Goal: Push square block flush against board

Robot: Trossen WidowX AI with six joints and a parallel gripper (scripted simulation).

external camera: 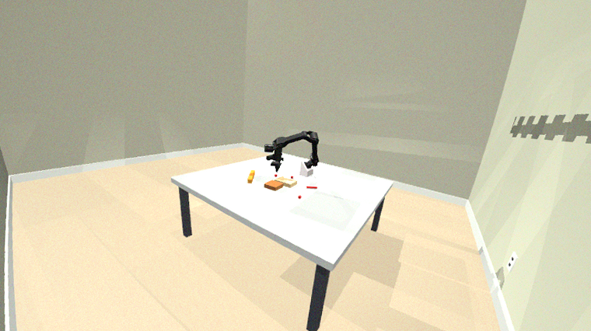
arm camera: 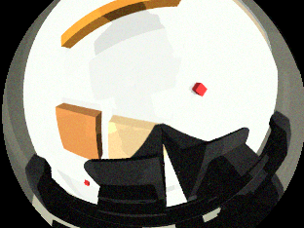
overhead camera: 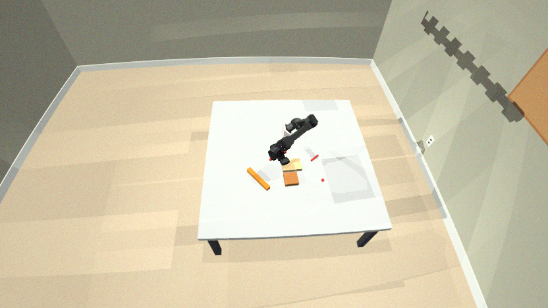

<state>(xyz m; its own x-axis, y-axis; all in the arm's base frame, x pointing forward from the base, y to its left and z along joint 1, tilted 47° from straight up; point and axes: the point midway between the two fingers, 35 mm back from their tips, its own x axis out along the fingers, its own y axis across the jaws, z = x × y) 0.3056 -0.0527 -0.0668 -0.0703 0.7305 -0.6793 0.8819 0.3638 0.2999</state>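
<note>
My gripper tip is 100 mm to the right of the cream block and 50 mm above it. From my gripper tip the other things lie so: short red stick (70 mm behind, 280 mm to the left, 60 mm below); long orange board (120 mm ahead, 150 mm to the right, 50 mm below); orange square block (120 mm ahead, 80 mm to the left, 50 mm below).
</note>
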